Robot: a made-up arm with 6 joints.
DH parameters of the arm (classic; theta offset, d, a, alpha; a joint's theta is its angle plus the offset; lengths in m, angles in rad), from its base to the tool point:
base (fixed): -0.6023 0 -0.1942 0
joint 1: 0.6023 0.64 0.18 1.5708
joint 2: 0 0.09 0.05 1.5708
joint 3: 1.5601 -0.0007 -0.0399 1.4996
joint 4: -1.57 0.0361 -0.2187 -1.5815
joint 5: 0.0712 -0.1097 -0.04 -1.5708
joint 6: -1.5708 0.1 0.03 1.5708
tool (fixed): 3.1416 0.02 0 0
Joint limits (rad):
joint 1: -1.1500..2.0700
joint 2: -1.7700..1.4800
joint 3: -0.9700..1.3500
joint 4: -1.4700..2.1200
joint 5: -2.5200..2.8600
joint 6: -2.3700..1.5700
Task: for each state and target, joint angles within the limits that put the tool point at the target. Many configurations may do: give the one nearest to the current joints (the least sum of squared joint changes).
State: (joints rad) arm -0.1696 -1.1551 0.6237 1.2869 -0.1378 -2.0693
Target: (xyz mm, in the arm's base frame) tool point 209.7 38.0 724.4
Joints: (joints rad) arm -0.6879 -0.8910 0.1704 1.6632 -0.4126 -2.1289
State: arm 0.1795 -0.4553 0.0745 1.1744 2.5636 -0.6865
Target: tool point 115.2 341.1 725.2
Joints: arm 0.1732 -0.0296 -0.3340 1.5691 2.6760 -0.7483
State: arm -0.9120 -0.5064 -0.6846 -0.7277 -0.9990 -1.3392
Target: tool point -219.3 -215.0 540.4
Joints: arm -1.0676 0.2218 -0.6683 -1.4700 -1.3455 -0.8305
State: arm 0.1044 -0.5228 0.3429 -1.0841 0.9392 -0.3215
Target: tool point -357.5 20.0 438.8
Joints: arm -0.8369 -0.9456 0.4197 -0.7299 0.9147 -0.4475
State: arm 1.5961 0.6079 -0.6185 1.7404 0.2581 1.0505
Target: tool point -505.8 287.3 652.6
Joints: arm 1.9171 0.4767 0.1847 1.2129 0.7264 0.8597
